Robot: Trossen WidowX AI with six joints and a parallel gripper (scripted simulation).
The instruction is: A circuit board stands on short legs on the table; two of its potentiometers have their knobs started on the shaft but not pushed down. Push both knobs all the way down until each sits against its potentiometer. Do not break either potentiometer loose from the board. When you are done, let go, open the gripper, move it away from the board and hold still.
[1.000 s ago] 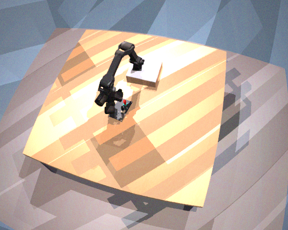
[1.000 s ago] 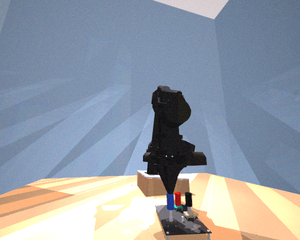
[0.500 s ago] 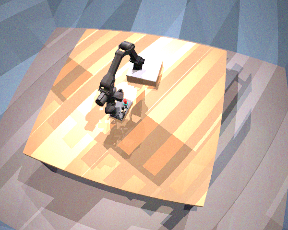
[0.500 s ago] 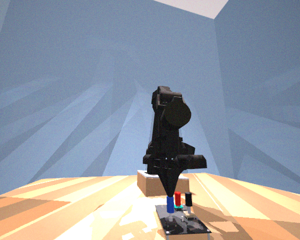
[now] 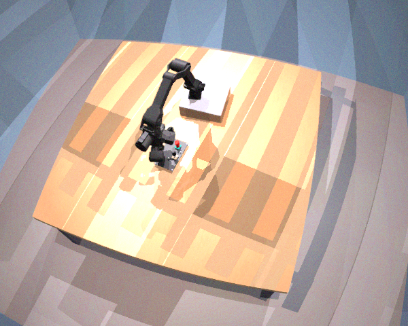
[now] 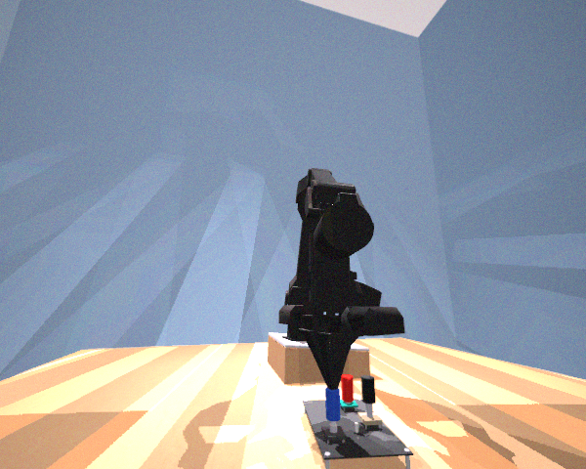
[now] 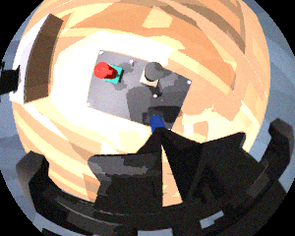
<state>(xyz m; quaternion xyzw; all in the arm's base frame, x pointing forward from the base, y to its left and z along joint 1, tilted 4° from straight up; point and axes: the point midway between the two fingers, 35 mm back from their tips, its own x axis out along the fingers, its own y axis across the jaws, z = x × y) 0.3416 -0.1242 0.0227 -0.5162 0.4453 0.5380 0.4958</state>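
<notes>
Right now my gripper tip is 20 mm above the blue knob. The rest, counted from my gripper tip: red knob: 60 mm behind, 70 mm to the left, 20 mm below.
</notes>
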